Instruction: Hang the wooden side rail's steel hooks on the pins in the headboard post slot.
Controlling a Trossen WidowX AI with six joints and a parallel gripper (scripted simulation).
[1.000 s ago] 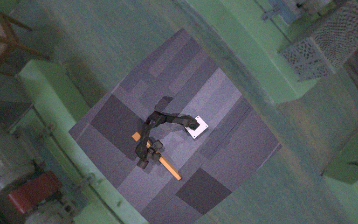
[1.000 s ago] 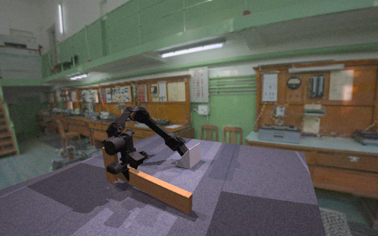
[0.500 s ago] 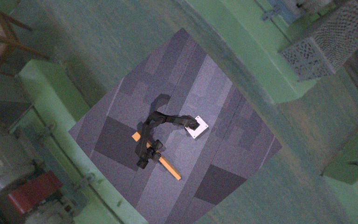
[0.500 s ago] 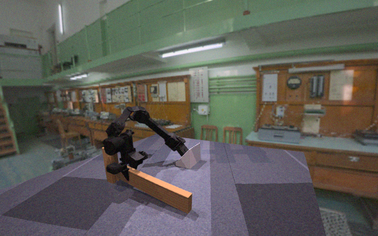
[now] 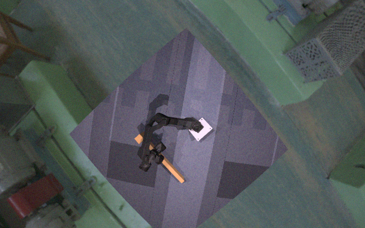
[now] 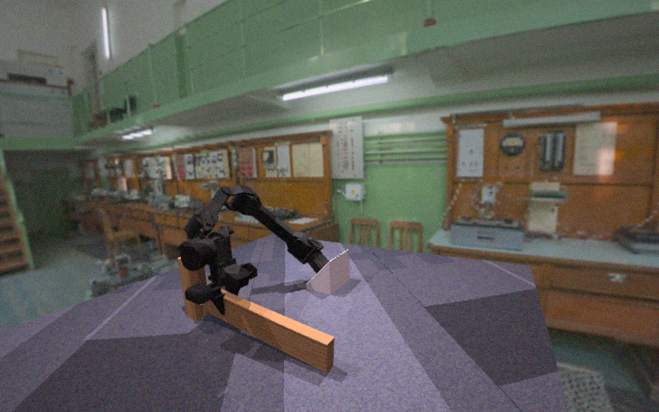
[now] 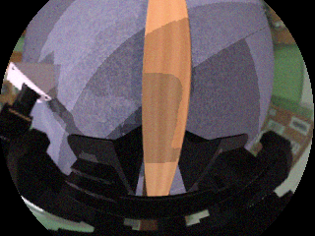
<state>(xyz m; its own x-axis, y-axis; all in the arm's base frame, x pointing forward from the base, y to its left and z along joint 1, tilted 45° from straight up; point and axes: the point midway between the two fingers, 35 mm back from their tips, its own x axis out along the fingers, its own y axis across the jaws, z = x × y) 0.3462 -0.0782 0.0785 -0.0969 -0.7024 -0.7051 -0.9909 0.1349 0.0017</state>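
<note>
My gripper tip is now 14 cm to the left of the wooden headboard post, 4 cm below it and 1 cm past it.
</note>
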